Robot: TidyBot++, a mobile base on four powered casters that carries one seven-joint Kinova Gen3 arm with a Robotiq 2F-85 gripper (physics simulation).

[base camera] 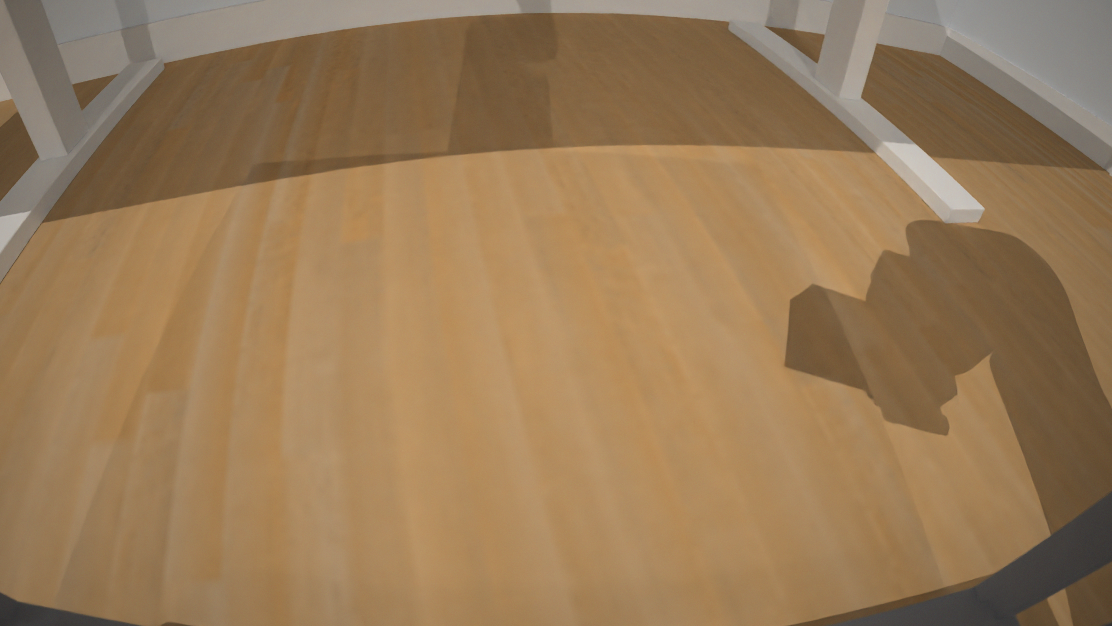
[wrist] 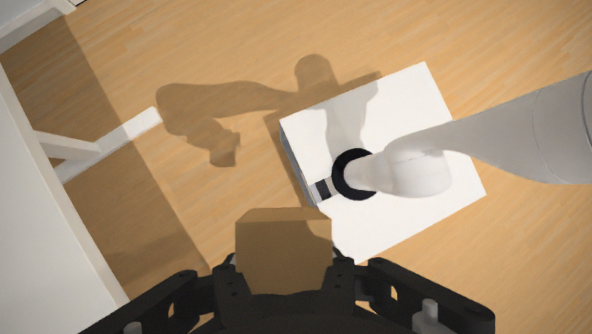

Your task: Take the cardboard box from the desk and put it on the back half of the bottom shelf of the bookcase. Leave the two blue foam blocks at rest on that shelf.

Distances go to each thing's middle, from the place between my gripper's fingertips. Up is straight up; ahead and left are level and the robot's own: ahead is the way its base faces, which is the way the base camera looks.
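With the cardboard box point(wrist: 286, 250), my gripper is 20 mm below it, and it's also 10 mm to the right of it.
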